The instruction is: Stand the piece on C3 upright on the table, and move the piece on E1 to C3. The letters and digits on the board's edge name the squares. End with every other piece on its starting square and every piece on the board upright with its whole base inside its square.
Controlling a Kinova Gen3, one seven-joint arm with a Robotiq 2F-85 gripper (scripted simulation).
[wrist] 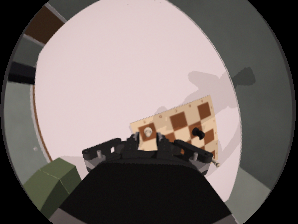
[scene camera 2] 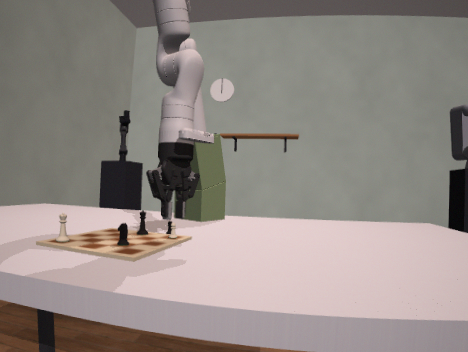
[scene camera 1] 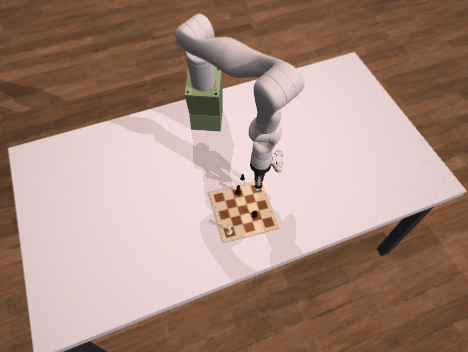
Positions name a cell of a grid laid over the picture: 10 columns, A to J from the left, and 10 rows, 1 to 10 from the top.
Labels:
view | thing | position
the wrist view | my gripper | E7
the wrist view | chessboard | F6
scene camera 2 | my gripper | D7
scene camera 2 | chessboard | C7
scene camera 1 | chessboard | E6

